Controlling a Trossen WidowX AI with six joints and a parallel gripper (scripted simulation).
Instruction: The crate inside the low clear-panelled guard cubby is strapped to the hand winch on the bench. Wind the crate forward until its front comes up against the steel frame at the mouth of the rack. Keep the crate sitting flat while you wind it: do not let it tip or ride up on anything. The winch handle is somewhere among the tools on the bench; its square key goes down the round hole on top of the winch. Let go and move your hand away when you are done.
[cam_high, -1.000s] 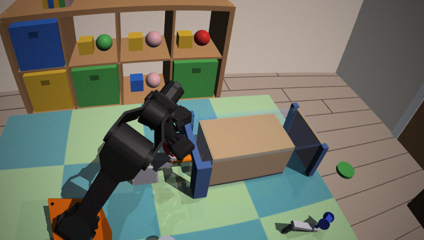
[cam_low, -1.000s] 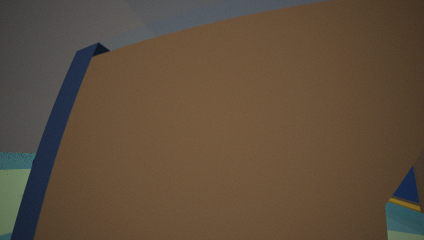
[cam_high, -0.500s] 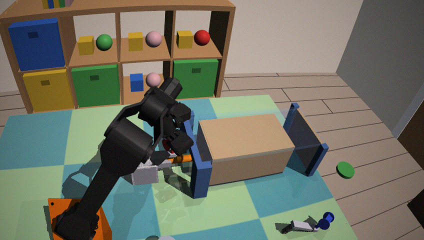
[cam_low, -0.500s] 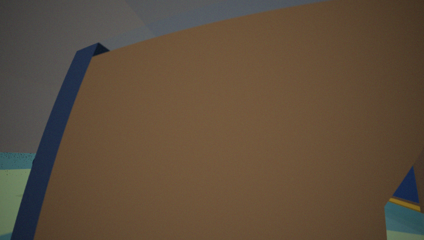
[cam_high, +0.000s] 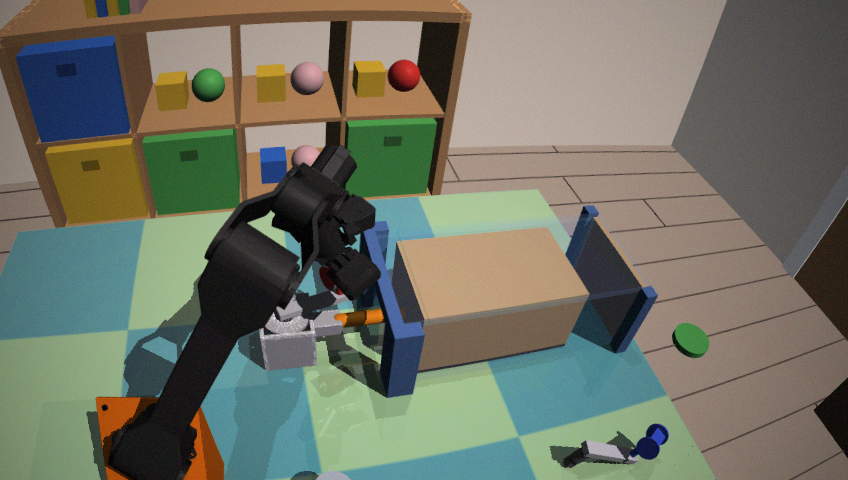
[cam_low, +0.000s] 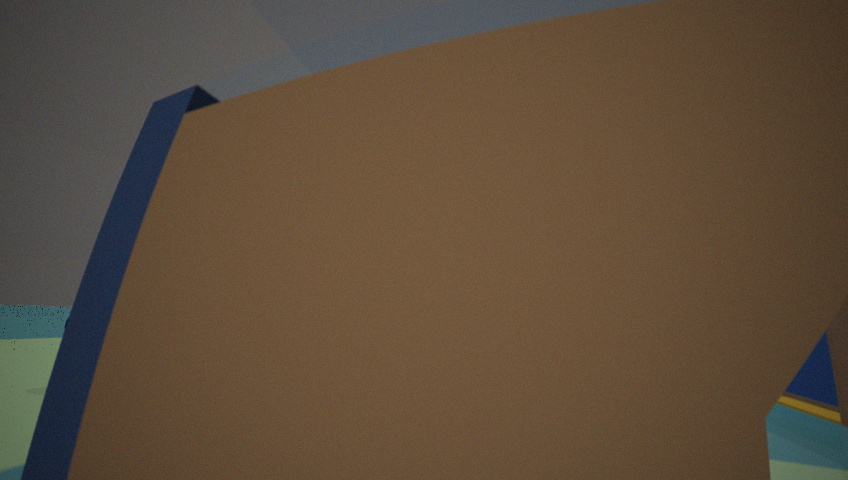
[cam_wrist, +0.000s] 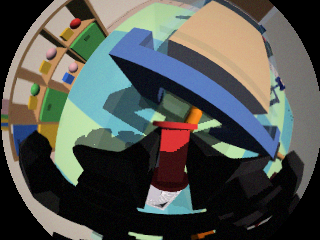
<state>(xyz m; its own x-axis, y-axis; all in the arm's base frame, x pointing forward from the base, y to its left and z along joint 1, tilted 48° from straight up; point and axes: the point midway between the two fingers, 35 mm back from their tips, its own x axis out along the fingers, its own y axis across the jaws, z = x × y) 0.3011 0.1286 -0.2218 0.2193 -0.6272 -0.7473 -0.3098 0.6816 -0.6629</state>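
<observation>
The crank handle is 50 mm behind my gripper tip, 10 mm to the right of it and 30 mm below it. The rest, counted from my gripper tip: blue frame 40 mm ahead, 40 mm to the right, 30 mm below; then red knob 20 mm behind, 10 mm to the right; then grey winch 130 mm behind, 30 mm to the right, 100 mm below.
</observation>
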